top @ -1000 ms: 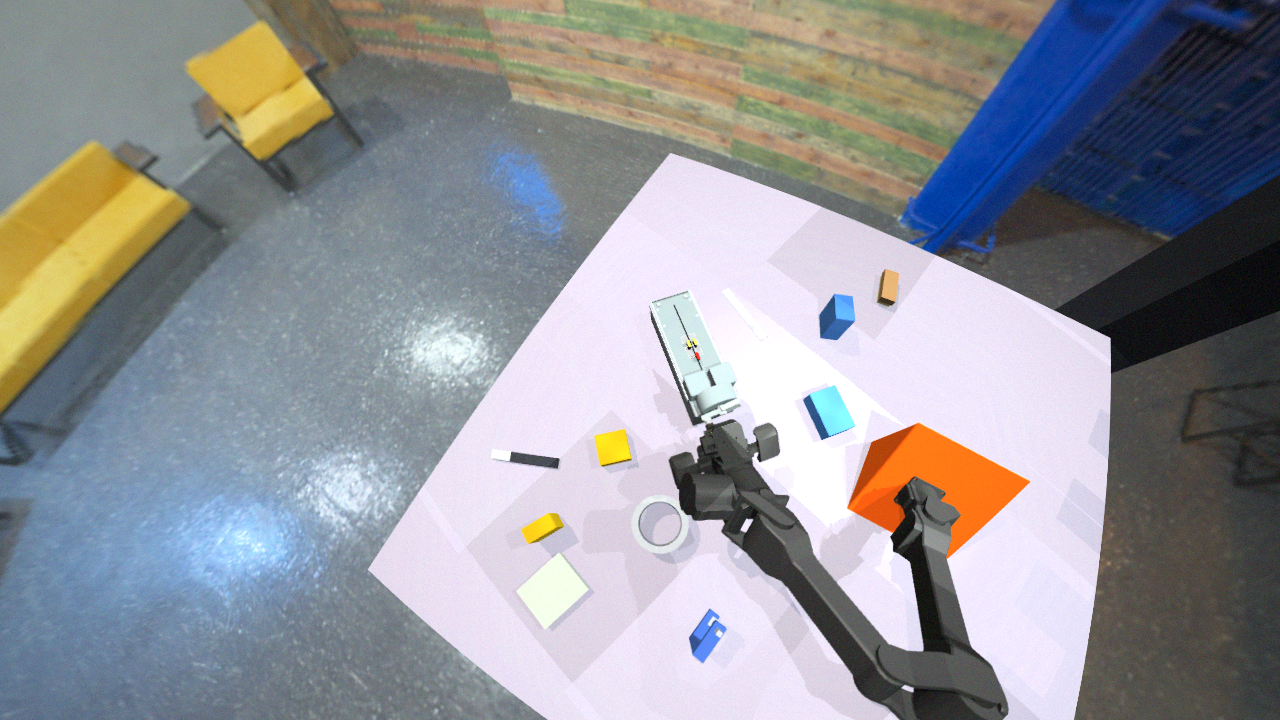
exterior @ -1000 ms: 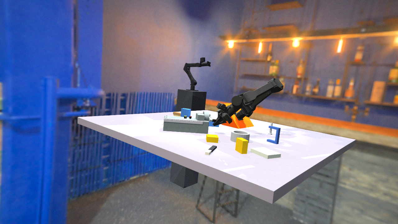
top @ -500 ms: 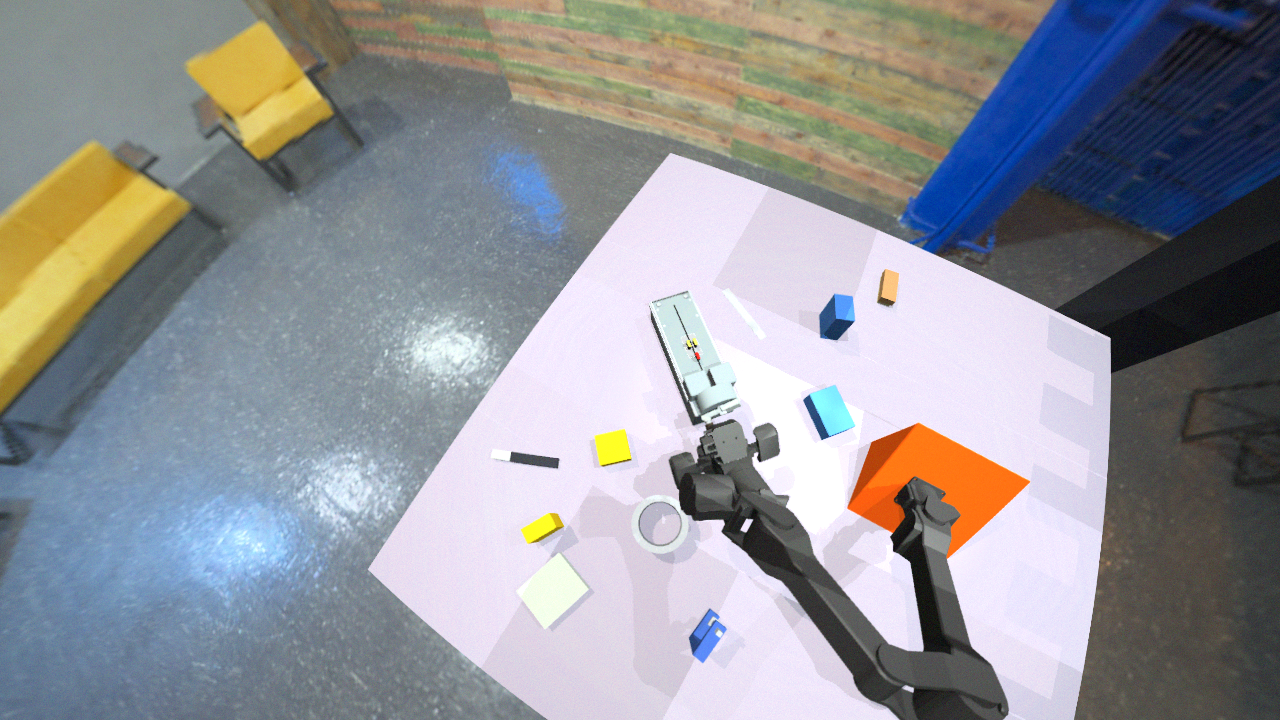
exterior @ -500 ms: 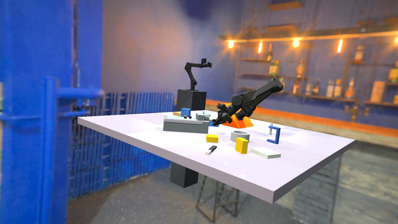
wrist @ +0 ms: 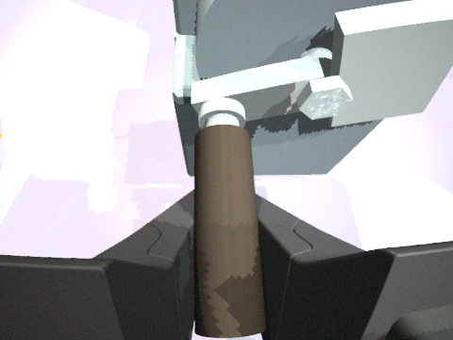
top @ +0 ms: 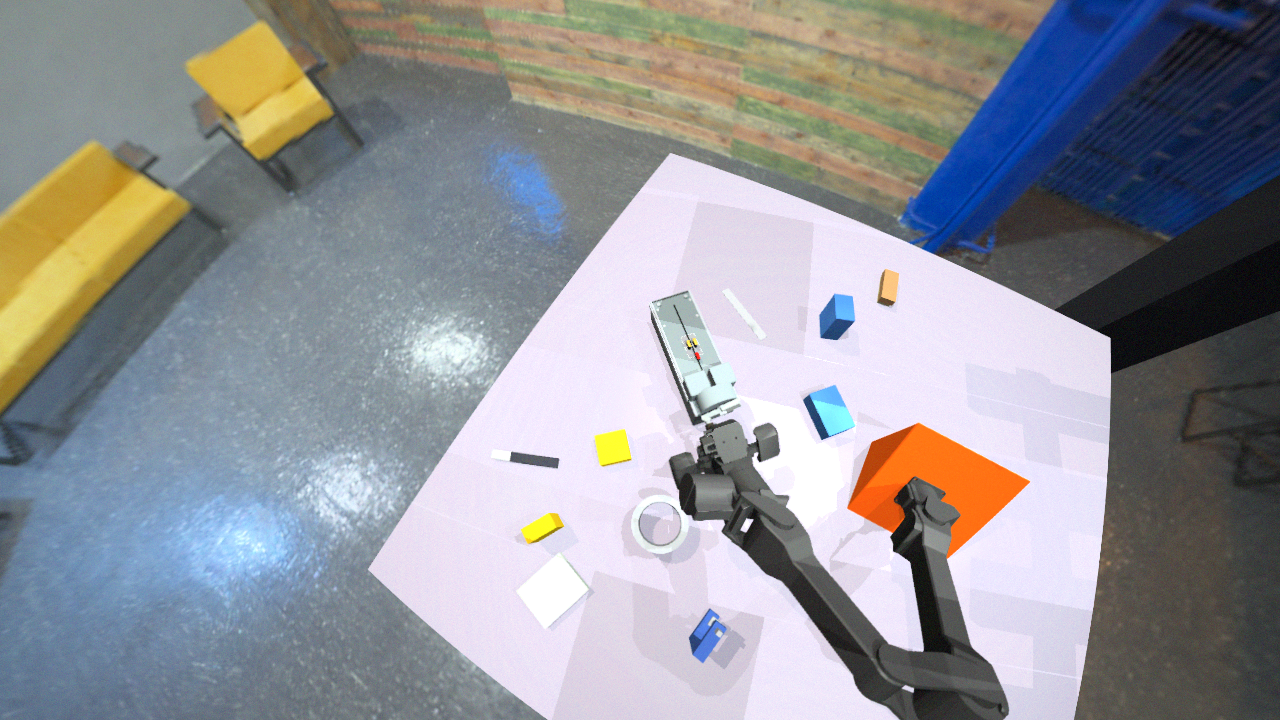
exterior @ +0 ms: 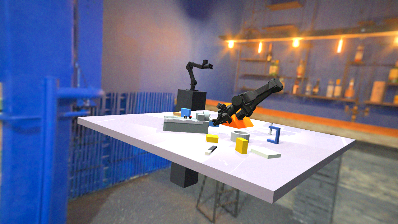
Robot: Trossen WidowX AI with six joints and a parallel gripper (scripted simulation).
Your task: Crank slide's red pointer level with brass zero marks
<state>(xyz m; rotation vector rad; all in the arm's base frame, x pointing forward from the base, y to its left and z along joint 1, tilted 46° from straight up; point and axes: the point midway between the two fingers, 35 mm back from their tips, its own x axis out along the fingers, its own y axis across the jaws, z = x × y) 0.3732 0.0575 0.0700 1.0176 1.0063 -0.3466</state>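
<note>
My gripper tip is 3 cm below the brown crank handle, 1 cm to the right of it and 1 cm past it. From my gripper tip the other things lie so: metal strip: 30 cm to the right, 5 cm below, 5 cm ahead; blue clamp: 31 cm to the left, 16 cm behind; red pointer: 11 cm to the right, 9 cm ahead, 3 cm above.
</note>
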